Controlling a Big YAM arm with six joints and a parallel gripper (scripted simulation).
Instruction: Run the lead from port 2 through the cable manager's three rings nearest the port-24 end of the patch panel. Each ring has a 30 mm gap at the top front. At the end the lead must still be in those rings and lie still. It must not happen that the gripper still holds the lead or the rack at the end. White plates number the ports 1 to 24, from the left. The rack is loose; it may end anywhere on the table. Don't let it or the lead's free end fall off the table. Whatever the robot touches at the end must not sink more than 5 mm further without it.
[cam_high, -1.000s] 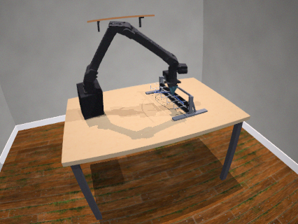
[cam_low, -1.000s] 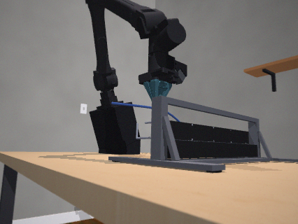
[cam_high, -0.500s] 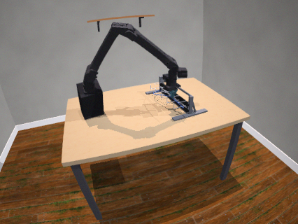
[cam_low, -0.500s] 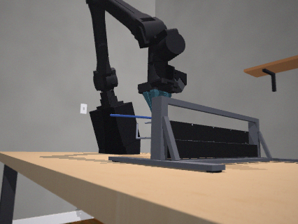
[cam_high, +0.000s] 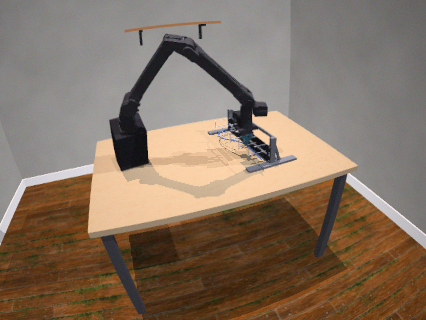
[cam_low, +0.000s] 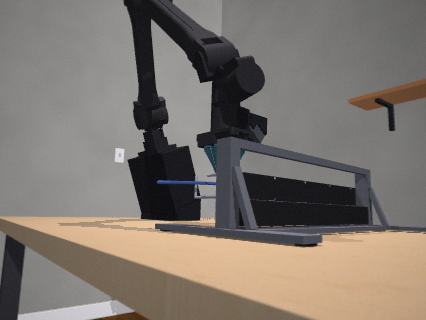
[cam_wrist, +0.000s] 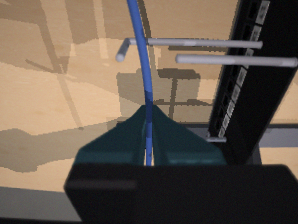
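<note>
Right now my hand is 14 cm to the right of the grey rack, 10 cm short of it and 2 cm above it.
</note>
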